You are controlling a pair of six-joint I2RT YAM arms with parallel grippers.
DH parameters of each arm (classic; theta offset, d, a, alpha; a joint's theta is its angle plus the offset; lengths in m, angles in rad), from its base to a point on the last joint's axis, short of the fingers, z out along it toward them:
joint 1: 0 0.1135 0.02 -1.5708
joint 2: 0 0 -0.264 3.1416
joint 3: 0.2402 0 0.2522 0
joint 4: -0.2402 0 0.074 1.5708
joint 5: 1.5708 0 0 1.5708
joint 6: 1.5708 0.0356 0 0
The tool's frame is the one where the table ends.
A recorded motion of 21 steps. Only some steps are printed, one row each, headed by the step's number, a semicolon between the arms.
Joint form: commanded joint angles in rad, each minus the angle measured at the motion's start. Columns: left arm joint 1, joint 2, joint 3, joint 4, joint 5, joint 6; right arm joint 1, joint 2, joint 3, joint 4, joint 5, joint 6.
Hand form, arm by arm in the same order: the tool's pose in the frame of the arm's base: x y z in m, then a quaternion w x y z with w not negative. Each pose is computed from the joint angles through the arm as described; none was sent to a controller.
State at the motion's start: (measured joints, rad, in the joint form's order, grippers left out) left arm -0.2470 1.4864 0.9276 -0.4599 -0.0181 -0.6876; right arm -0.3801 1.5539 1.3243 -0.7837 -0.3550 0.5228
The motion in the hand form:
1: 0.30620 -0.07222 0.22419 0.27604 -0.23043 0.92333 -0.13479; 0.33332 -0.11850 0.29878 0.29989 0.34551 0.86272 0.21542
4: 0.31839 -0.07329 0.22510 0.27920 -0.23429 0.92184 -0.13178; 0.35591 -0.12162 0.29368 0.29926 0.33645 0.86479 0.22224
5: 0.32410 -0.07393 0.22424 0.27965 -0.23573 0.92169 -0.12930; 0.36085 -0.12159 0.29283 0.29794 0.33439 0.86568 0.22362
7: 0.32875 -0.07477 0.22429 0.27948 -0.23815 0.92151 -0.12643; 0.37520 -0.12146 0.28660 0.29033 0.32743 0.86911 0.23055
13: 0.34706 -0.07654 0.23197 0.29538 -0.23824 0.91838 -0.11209; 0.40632 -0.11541 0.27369 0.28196 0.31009 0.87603 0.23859
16: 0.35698 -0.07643 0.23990 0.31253 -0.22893 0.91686 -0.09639; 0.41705 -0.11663 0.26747 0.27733 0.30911 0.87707 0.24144
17: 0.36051 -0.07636 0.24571 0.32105 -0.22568 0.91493 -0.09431; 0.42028 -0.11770 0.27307 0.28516 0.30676 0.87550 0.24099
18: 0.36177 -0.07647 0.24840 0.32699 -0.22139 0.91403 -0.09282; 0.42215 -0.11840 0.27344 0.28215 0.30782 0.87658 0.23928
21: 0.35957 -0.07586 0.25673 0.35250 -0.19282 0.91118 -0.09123; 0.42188 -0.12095 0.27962 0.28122 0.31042 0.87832 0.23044
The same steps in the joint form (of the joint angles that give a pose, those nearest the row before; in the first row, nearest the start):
1: 0.0138 0.0336 0.0955 0.0104 0.0043 -0.0303; -0.0018 0.0796 0.0945 0.0811 -0.0576 -0.0013
4: 0.0184 0.0781 0.1415 0.0120 -0.0033 -0.0318; 0.0119 0.1639 0.1666 0.0965 -0.0684 -0.0028
5: 0.0200 0.1010 0.1614 0.0135 -0.0079 -0.0318; 0.0165 0.1823 0.1850 0.0950 -0.0699 -0.0028
7: 0.0200 0.1196 0.1814 0.0089 -0.0141 -0.0349; 0.0288 0.2391 0.2310 0.0934 -0.0822 -0.0059
13: 0.0230 0.1763 0.2688 -0.0048 -0.0508 -0.0212; 0.0672 0.3525 0.3276 0.1026 -0.0884 -0.0074
16: 0.0261 0.2009 0.3225 -0.0141 -0.0845 0.0125; 0.0718 0.3986 0.3675 0.1012 -0.0929 -0.0059
17: 0.0276 0.2055 0.3469 -0.0187 -0.0922 0.0233; 0.0718 0.4064 0.3966 0.0966 -0.0914 -0.0058
18: 0.0276 0.2056 0.3548 -0.0157 -0.0969 0.0340; 0.0718 0.4171 0.4151 0.0813 -0.0884 -0.0074
21: 0.0277 0.1781 0.3427 0.0211 -0.1000 0.0969; 0.0672 0.4219 0.4489 0.0445 -0.0731 -0.0151

